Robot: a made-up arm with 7 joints. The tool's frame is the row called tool.
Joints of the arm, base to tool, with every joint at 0 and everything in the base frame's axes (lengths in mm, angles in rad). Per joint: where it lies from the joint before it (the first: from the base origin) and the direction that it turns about. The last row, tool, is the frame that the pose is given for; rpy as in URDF.
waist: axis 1 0 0 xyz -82.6 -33.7 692.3
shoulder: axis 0 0 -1 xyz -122.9 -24.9 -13.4
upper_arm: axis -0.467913 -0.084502 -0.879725 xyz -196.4 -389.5 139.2
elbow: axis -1 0 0 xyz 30.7 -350.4 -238.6
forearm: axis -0.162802 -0.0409 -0.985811 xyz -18 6.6 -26.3
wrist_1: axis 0 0 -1 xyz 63.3 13.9 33.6
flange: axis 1 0 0 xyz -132.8 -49.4 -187.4
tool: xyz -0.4 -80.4 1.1 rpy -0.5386 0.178 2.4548
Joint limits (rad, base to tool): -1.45..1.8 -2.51..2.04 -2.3..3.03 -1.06..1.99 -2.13..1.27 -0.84..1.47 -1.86..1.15
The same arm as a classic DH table. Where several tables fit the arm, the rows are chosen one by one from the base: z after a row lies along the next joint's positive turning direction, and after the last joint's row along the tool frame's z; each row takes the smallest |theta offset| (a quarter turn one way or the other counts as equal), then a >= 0, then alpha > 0; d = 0 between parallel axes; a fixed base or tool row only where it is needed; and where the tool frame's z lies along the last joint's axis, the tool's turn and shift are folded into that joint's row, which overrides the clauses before.
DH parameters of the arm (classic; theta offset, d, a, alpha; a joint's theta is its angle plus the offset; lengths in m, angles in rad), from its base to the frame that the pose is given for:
base (fixed): -1.5708 0.6923 0.0337 -1.5708
waist: 0.0000 -0.2055 0.0249 -1.5708
shoulder: -0.1787 -0.6115 0.3484 -0.4955
upper_arm: 0.2025 0.8587 0.3260 -1.0839
elbow: -0.0543 -0.1605 -0.0077 1.4073
forearm: -0.2495 -0.3596 0.0019 0.1687
wrist_1: 0.2461 0.5342 0.0494 1.5708
flange: 0.3415 -0.1194 0.0754 2.0295
tool (fixed): -2.1279 0.0312 0.0000 0.0000
Joint limits (rad, base to tool): -1.4500..1.8000 -2.5100..2.0400 -2.3000..3.0300 -1.0600..1.9900 -2.1300..1.2700 -0.8400..1.4700 -1.8600..1.1500

